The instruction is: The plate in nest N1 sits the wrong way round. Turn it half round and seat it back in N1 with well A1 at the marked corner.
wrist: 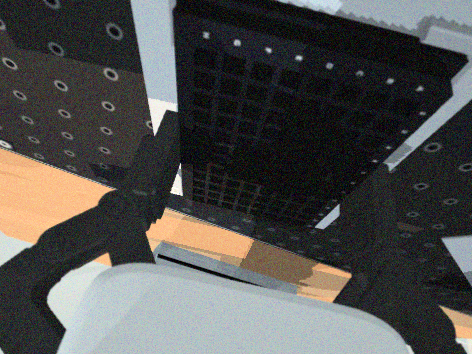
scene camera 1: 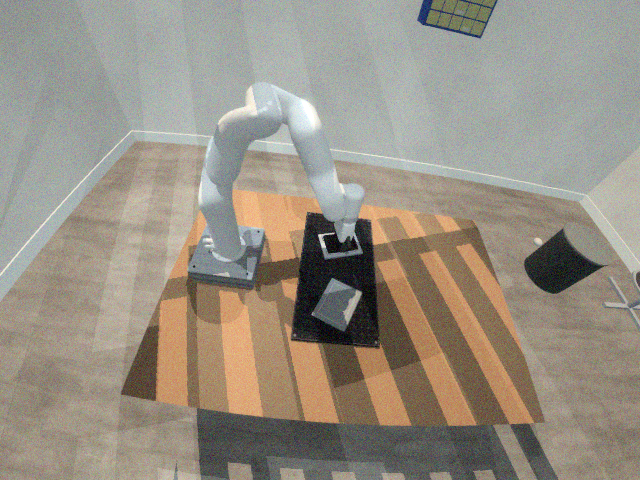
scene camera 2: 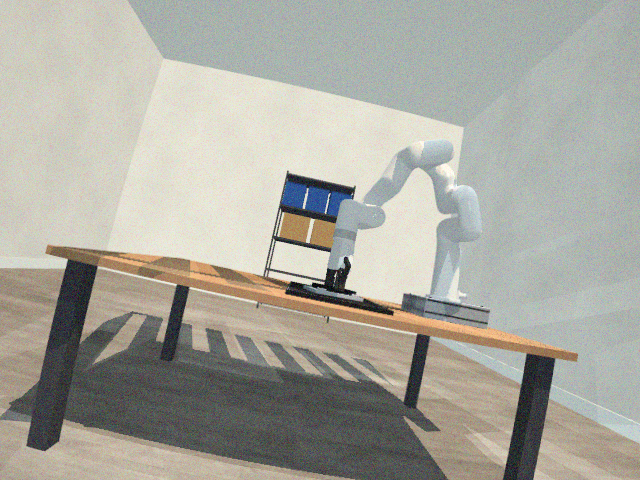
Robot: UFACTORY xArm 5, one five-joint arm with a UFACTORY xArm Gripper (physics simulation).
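The plate (scene camera 1: 330, 244) (wrist: 310, 120) is black with a grid of wells and lies in nest N1 (scene camera 1: 341, 255) (wrist: 159, 60), a pale frame on the black board. In the wrist view its printed letters run along the far edge, the A end at the far right. Which nest corner is marked I cannot tell. My gripper (scene camera 1: 346, 239) (scene camera 2: 336, 287) (wrist: 270, 154) points down over the plate, a finger at each side. The left finger meets the plate's left edge; the right finger is dark against its right side. It is shut on the plate, which sits low in the nest.
The black board (scene camera 1: 310, 328) (wrist: 85, 95) has rows of ringed holes. A grey rectangular block (scene camera 1: 334, 304) sits turned at an angle on it, nearer scene camera 1. The robot's base (scene camera 1: 227, 271) (scene camera 2: 444, 311) stands beside the board on the wooden table (scene camera 1: 248, 382) (scene camera 2: 206, 286).
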